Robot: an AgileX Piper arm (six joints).
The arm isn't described. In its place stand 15 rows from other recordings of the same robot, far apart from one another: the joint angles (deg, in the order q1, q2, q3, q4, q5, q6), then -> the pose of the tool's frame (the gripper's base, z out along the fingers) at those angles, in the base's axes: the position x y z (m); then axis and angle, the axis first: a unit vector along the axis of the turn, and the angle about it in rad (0 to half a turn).
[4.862 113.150 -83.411 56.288 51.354 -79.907] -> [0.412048, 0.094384, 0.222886, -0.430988, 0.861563, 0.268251, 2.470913]
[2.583 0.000 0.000 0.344 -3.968 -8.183] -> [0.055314, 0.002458, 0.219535, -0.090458, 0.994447, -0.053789, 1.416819]
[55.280 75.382 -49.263 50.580 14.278 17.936] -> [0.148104, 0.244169, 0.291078, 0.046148, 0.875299, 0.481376, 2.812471]
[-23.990 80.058 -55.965 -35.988 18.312 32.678] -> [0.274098, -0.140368, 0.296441, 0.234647, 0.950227, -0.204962, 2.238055]
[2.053 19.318 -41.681 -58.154 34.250 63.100] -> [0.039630, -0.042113, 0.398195, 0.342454, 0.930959, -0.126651, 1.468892]
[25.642 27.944 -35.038 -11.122 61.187 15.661] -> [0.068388, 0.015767, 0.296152, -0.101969, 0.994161, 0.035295, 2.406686]
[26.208 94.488 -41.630 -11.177 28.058 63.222] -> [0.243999, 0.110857, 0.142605, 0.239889, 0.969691, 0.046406, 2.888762]
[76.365 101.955 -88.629 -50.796 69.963 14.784] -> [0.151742, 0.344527, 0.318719, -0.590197, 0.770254, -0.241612, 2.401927]
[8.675 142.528 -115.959 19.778 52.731 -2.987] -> [0.505492, 0.101913, 0.108772, -0.015346, 0.987423, 0.157355, 2.887041]
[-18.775 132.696 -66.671 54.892 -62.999 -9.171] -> [0.377608, -0.198422, 0.082088, 0.606125, 0.713272, -0.351933, 1.887475]
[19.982 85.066 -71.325 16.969 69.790 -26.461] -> [0.258401, 0.120478, 0.305774, -0.356158, 0.924204, 0.137833, 2.927767]
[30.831 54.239 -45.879 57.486 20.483 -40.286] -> [0.159694, 0.126585, 0.359872, -0.226365, 0.887206, 0.402025, 2.074079]
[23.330 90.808 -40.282 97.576 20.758 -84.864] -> [0.259678, 0.146814, 0.183547, -0.159279, 0.942116, 0.295037, 2.482264]
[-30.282 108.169 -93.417 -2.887 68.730 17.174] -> [0.337898, -0.202256, 0.269395, 0.395932, 0.917584, -0.035729, 2.947578]
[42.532 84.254 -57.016 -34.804 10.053 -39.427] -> [0.248246, 0.215427, 0.287297, -0.817749, 0.540433, -0.198040, 2.173437]
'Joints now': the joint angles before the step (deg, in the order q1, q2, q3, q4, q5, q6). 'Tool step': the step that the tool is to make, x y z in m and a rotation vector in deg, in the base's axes. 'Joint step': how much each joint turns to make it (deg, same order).
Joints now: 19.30 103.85 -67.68 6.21 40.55 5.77
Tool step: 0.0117 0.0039 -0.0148 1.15 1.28 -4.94
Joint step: 0.00 3.67 -1.81 0.01 -1.39 5.07
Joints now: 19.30 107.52 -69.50 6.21 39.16 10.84
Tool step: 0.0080 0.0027 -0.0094 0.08 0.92 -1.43
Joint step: 0.00 2.56 -1.69 -0.10 -0.13 1.55
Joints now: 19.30 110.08 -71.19 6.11 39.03 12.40
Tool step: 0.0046 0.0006 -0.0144 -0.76 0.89 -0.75
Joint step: 0.00 2.46 -0.38 -0.87 -1.07 1.22
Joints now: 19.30 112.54 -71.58 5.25 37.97 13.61
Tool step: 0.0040 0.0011 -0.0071 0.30 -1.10 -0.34
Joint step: 0.00 1.21 0.00 0.00 -2.36 0.17
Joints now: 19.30 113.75 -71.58 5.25 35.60 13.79
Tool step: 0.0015 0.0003 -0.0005 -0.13 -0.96 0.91
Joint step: 0.00 0.14 -0.01 -0.12 -0.95 -0.95
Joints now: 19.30 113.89 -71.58 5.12 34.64 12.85
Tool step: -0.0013 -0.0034 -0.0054 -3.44 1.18 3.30
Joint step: 0.00 0.67 -0.01 -3.20 1.64 -1.32
